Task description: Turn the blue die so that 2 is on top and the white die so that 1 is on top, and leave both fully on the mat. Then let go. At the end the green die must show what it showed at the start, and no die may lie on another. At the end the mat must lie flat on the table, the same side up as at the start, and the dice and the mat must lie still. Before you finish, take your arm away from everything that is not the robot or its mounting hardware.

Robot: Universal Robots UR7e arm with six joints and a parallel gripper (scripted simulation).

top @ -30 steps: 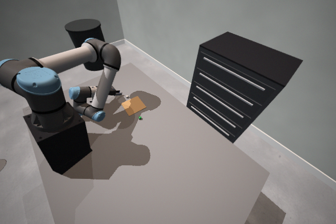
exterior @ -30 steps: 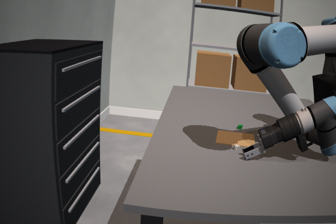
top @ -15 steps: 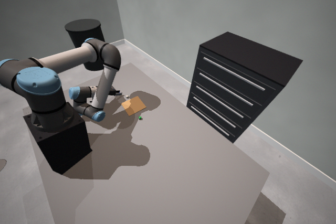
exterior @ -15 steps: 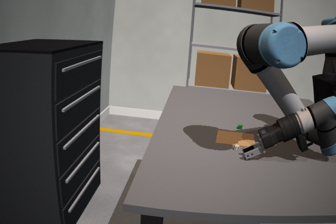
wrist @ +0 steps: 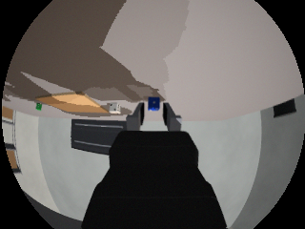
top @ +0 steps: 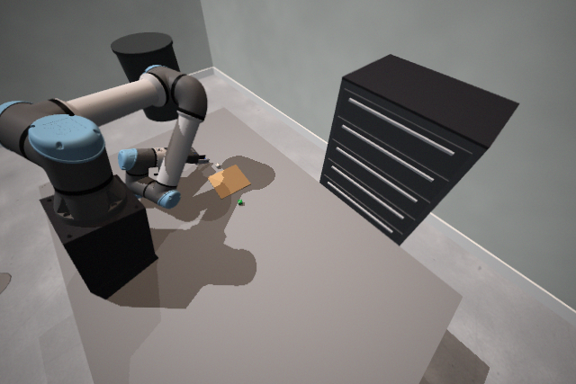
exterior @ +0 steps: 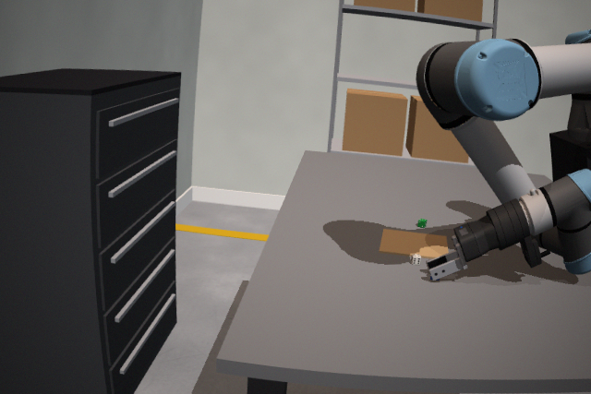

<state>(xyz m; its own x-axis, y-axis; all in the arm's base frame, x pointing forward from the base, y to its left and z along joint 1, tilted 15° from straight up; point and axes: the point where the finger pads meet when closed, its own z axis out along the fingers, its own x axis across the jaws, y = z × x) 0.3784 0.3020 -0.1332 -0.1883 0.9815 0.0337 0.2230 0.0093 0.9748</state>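
The blue die is 1 cm below my hand. The rest, counted from my hand: orange mat (6 cm ahead, 16 cm to the right, 2 cm below); green die (6 cm ahead, 29 cm to the right, 1 cm below); white die (5 cm ahead, 6 cm to the right, 1 cm below).
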